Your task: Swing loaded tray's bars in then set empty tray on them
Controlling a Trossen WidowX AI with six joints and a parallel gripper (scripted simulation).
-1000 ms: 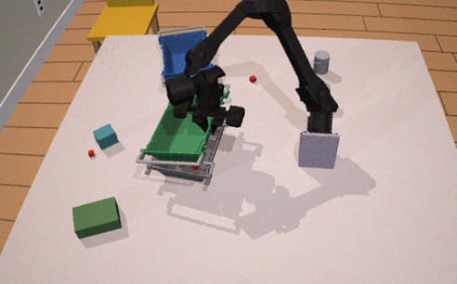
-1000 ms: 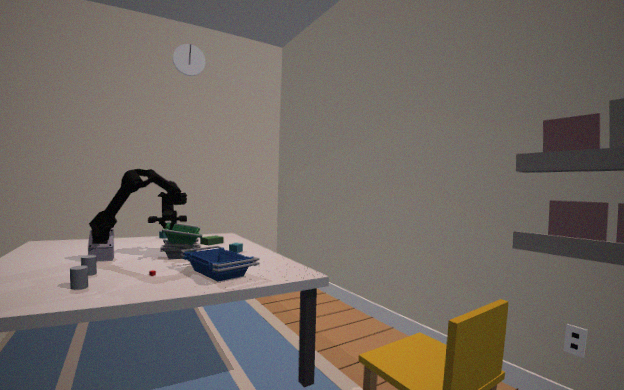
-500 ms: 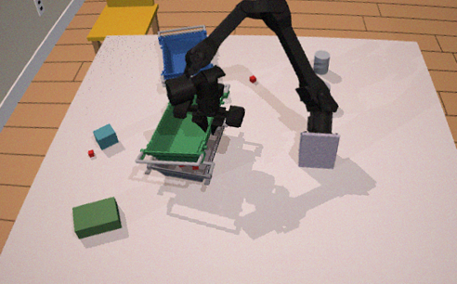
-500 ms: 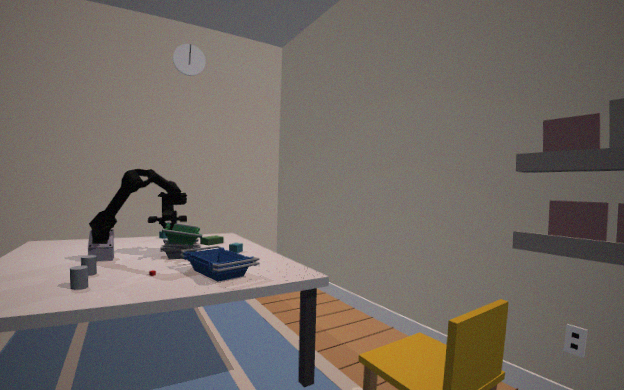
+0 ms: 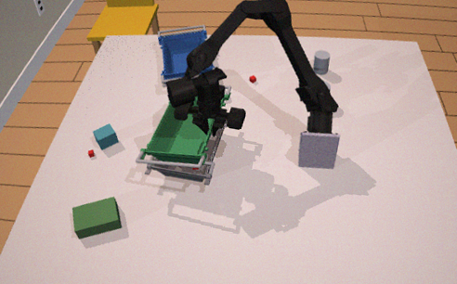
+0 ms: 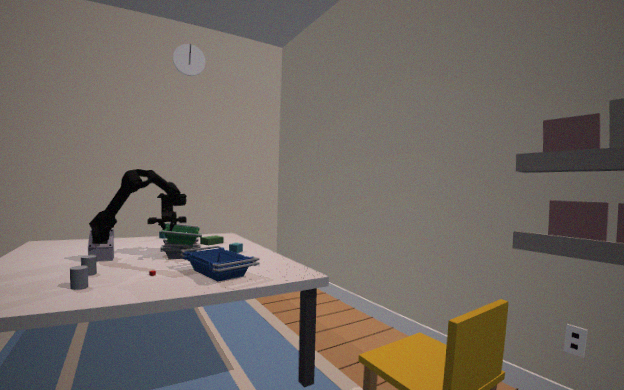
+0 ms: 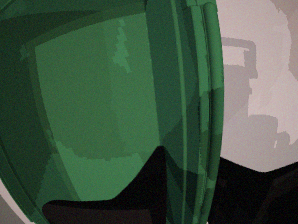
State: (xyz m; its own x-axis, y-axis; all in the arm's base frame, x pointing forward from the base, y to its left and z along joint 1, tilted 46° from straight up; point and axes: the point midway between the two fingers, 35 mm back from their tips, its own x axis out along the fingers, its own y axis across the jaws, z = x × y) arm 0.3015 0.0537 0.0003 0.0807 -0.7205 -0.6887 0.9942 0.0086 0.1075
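The green tray is 70 mm ahead of my gripper tip, 20 mm above it and 10 mm to the right of it. Also, from my gripper tip: green block (280 mm to the left, 270 mm ahead, 70 mm below).
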